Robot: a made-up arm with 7 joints.
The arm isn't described. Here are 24 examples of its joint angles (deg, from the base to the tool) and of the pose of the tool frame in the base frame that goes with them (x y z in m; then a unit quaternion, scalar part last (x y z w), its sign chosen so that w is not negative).
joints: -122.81 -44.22 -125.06 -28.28 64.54 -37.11 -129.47
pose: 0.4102 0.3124 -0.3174 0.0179 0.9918 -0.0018 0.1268
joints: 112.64 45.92 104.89 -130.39 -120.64 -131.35 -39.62
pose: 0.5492 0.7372 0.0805 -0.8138 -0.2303 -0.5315 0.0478
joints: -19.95 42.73 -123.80 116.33 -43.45 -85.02 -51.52
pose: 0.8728 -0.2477 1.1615 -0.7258 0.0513 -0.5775 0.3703
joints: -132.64 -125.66 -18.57 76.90 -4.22 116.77 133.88
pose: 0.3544 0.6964 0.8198 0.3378 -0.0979 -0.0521 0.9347
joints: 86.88 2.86 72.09 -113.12 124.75 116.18 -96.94
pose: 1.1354 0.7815 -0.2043 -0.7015 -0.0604 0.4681 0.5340
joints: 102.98 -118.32 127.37 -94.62 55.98 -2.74 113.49
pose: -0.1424 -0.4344 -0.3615 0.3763 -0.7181 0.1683 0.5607
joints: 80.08 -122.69 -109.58 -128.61 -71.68 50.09 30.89
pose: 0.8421 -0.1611 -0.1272 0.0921 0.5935 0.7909 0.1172
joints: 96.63 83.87 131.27 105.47 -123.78 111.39 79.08
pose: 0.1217 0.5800 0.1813 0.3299 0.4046 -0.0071 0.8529
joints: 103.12 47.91 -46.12 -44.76 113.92 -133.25 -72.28
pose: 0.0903 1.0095 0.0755 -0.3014 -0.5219 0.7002 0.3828
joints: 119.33 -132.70 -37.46 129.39 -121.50 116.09 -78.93
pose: 0.0381 -0.5194 -0.3382 0.3199 0.7569 0.3134 0.4759
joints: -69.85 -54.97 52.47 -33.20 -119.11 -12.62 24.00
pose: 0.5466 0.0051 -0.3124 0.8582 0.0189 -0.1414 0.4930
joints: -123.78 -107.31 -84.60 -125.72 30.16 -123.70 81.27
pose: 0.8358 0.5624 0.0464 0.3528 0.1008 0.9207 0.1332
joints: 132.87 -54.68 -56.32 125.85 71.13 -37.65 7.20
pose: 1.0131 0.4320 0.5013 -0.4193 0.0264 0.8152 0.3987
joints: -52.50 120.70 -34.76 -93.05 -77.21 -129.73 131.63
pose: 0.0151 0.0965 0.3764 0.2671 -0.1750 -0.8589 0.4004
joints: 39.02 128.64 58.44 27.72 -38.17 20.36 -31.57
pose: -0.8712 -0.0324 0.2519 -0.2244 -0.7619 -0.0581 0.6049
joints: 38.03 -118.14 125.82 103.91 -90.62 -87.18 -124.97
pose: 0.4915 -0.4924 -0.4691 -0.9463 0.1457 -0.2788 0.0741
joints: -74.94 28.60 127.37 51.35 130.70 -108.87 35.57
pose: 0.3653 0.0569 0.3572 0.3378 -0.0456 -0.8899 0.3032
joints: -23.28 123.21 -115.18 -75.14 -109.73 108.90 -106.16
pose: 0.0610 0.5380 0.4018 0.1939 0.0556 0.8214 0.5336
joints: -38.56 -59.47 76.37 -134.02 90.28 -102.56 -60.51
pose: 0.8301 0.8455 0.3572 -0.7630 -0.4419 0.0211 0.4713
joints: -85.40 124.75 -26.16 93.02 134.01 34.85 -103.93
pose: 0.1883 0.2448 0.0002 0.0135 0.3838 0.5609 0.7334
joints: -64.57 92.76 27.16 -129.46 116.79 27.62 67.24
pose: -0.3202 -0.6792 0.3891 0.8685 0.3261 -0.1574 0.3384
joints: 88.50 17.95 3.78 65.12 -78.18 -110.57 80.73
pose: 0.9832 0.3929 0.3048 -0.2207 -0.3172 0.7667 0.5127
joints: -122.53 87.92 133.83 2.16 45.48 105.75 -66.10
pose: 0.5500 -0.9994 0.4073 0.4337 -0.7659 0.3410 0.3301
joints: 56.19 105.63 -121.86 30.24 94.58 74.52 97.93
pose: -0.0429 0.1053 0.6423 -0.4572 0.0299 0.8696 0.1844
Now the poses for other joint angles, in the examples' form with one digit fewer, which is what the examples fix.
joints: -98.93 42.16 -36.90 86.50 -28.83 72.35 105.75
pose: 0.681 -1.099 -0.072 0.232 0.456 -0.859 0.030
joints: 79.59 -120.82 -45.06 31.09 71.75 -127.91 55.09
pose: 0.685 -0.545 0.352 -0.429 0.051 0.632 0.643
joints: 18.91 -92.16 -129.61 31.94 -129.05 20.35 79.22
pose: 0.686 0.261 -0.597 -0.282 0.928 0.230 0.079
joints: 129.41 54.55 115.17 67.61 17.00 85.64 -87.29
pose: 0.915 0.081 -1.033 0.102 0.542 0.194 0.811
